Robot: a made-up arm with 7 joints.
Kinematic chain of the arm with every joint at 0, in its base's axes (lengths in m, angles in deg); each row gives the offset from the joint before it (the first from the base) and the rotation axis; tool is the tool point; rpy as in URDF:
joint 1: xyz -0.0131 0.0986 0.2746 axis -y
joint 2: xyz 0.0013 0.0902 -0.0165 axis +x
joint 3: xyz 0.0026 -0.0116 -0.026 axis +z
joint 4: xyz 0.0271 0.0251 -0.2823 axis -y
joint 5: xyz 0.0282 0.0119 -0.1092 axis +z
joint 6: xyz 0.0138 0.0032 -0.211 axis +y
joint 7: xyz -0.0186 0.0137 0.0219 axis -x
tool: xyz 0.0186 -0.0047 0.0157 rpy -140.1 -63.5 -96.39
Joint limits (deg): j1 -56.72..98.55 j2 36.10..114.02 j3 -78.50..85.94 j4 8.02..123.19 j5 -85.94..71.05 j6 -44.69..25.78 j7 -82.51..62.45
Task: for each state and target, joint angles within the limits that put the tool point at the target. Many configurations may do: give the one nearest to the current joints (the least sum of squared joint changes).
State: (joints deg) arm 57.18 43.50 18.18 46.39 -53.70 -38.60 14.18
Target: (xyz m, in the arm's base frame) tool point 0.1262 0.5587 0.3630
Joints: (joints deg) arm 48.71 39.55 51.41 92.36 -55.06 -33.23 16.56
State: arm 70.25 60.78 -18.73 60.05 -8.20 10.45 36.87
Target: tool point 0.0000 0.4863 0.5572
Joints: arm 82.40 69.79 18.50 88.31 -7.52 10.57 36.82
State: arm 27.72 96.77 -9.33 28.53 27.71 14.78 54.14
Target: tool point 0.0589 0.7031 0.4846
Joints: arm 43.28 88.69 19.92 38.28 28.91 9.99 49.23
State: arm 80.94 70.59 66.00 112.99 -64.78 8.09 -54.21
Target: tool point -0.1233 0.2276 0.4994
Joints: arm 56.73 109.34 55.87 123.19 -57.66 15.86 -49.62
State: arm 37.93 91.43 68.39 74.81 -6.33 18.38 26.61
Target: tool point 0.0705 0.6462 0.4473
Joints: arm 27.26 73.67 50.69 59.97 -7.14 18.05 25.91
